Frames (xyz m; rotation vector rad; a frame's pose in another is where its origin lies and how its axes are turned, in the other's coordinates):
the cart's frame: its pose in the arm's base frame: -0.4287 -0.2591 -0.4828 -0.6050 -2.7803 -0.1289
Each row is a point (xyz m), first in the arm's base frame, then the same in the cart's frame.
Working: the arm's base frame: its pose in the cart's frame: -0.1254 0.4269 -0.5349 0.6050 2.7803 0.1289

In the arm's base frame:
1: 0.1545 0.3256 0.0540
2: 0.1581 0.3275 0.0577
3: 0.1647 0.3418 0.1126
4: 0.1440 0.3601 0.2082
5: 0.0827 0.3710 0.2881
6: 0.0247 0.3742 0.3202
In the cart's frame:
1: -0.1156 0.7885 -0.5789
2: -0.1168 0.7918 -0.5831
3: -0.1004 0.8089 -0.6350
4: -0.0465 0.8193 -0.7180
5: 0.0351 0.8055 -0.7764
6: 0.0965 0.7849 -0.7913

